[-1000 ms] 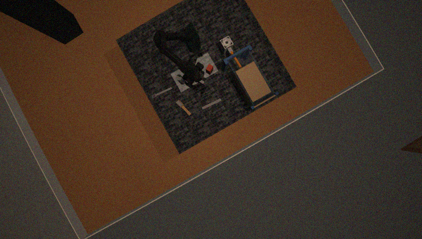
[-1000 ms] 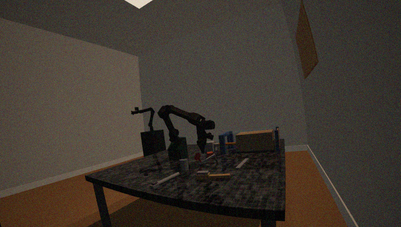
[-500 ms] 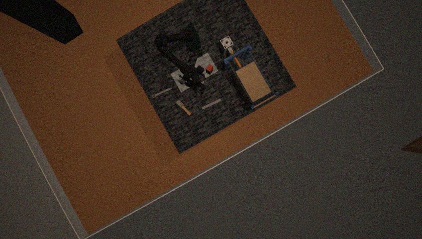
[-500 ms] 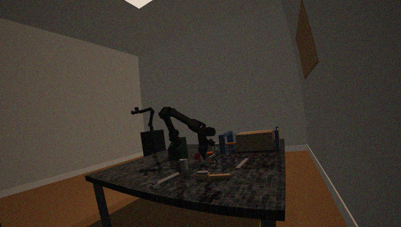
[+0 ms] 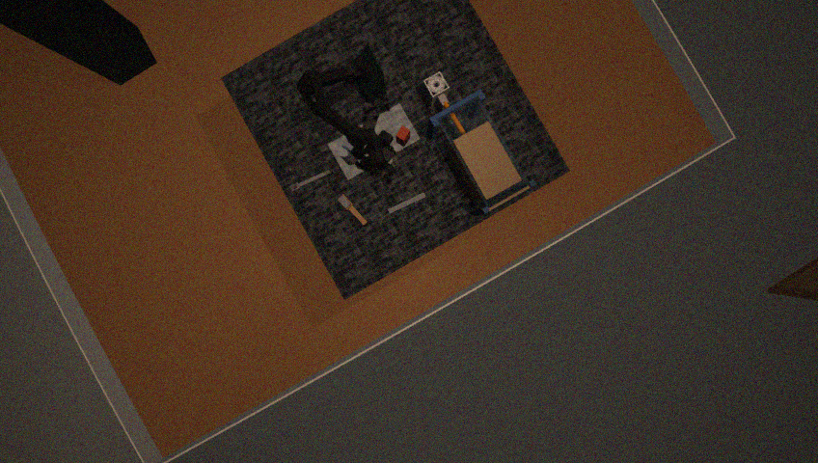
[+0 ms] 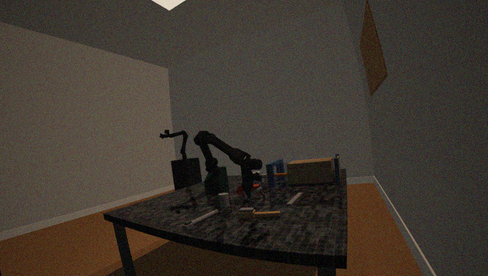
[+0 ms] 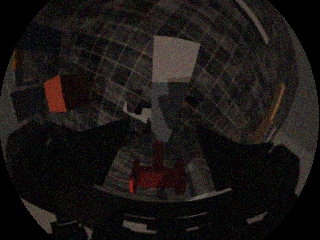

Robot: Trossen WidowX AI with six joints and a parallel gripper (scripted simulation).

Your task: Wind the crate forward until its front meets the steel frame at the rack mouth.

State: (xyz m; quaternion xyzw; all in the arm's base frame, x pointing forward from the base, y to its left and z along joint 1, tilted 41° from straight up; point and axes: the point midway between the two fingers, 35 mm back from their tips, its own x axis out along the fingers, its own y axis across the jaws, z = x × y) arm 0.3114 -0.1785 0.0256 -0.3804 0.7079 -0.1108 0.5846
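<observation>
Now: gripper tip 40 mm past the red grip, 30 mm below it and 10 mm to the left of it. The rest, counted from my gripper tip: wooden-handled tool 250 mm to the right, 150 mm ahead; winch handle 20 mm above; flat grey bar 270 mm ahead, 10 mm below.
</observation>
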